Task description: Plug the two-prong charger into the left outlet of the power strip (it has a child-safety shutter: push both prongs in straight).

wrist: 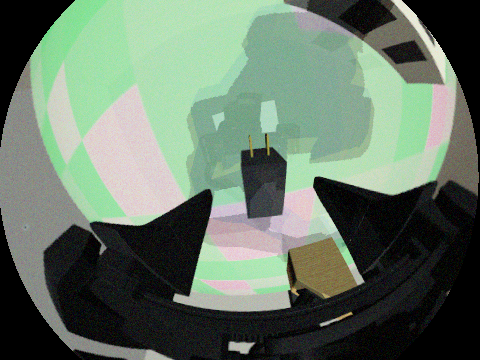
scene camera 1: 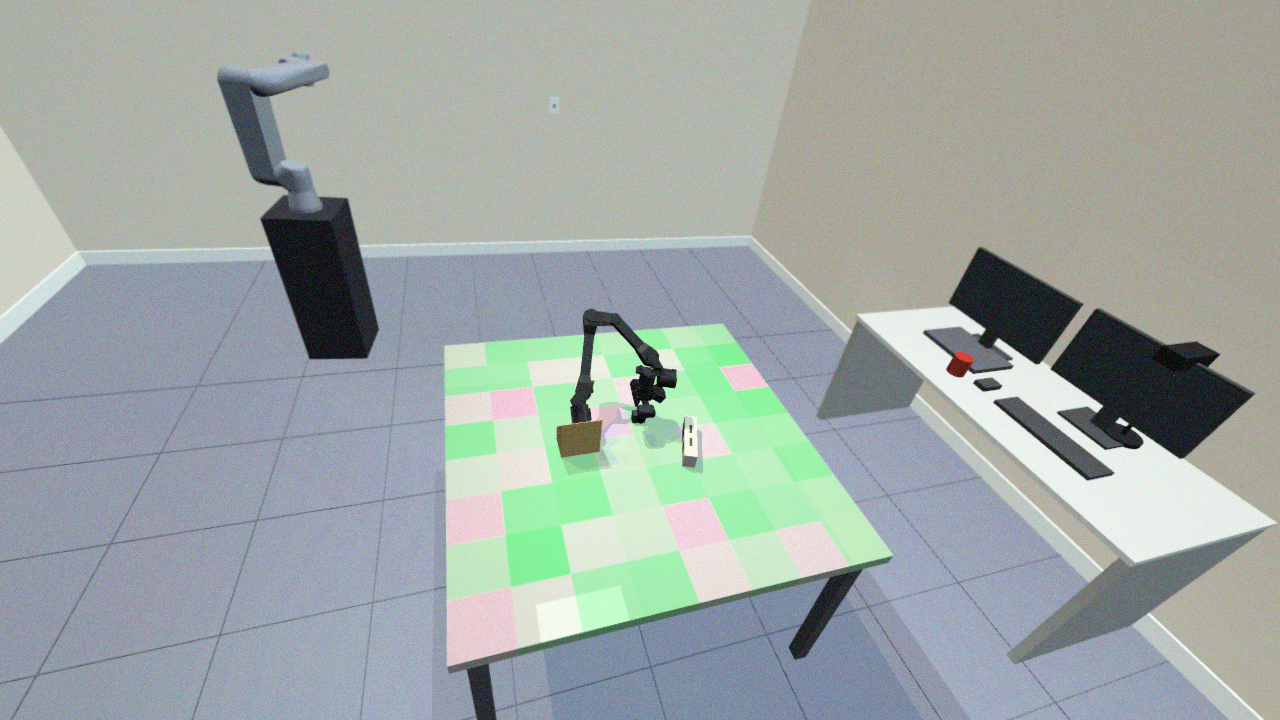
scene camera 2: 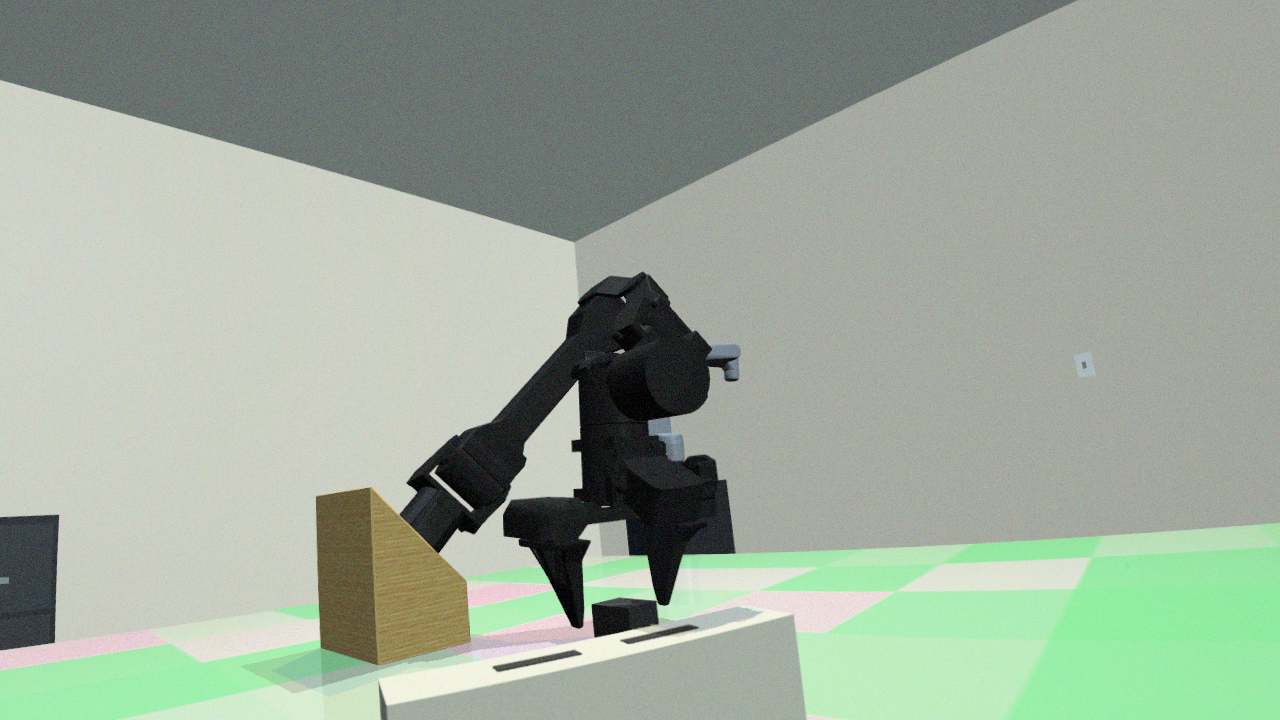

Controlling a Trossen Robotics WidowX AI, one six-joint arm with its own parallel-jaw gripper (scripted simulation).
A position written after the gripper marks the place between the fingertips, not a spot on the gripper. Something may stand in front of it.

The gripper [scene camera 2: 622, 615] is open, holding nothing. Also in view: a black charger [scene camera 2: 613, 616].
The black charger is seen too in the wrist view [wrist: 264, 171]. The gripper is seen too in the wrist view [wrist: 263, 188] and in scene camera 1 [scene camera 1: 638, 414].
